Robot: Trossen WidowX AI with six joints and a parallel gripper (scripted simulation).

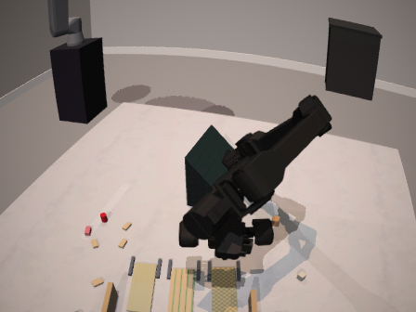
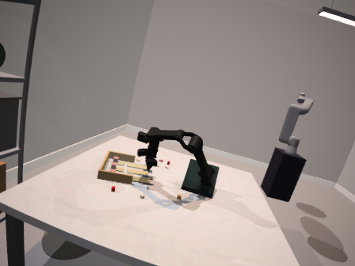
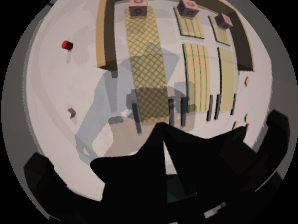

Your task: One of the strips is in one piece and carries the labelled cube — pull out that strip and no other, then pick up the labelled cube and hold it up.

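Right now my gripper tip is 9 cm short of the tan woven strip, 3 cm to the right of it and 7 cm above it. Round my gripper tip: pink block: 2 cm behind, 39 cm to the right, 7 cm below; tan block: 2 cm behind, 27 cm to the right, 7 cm below.
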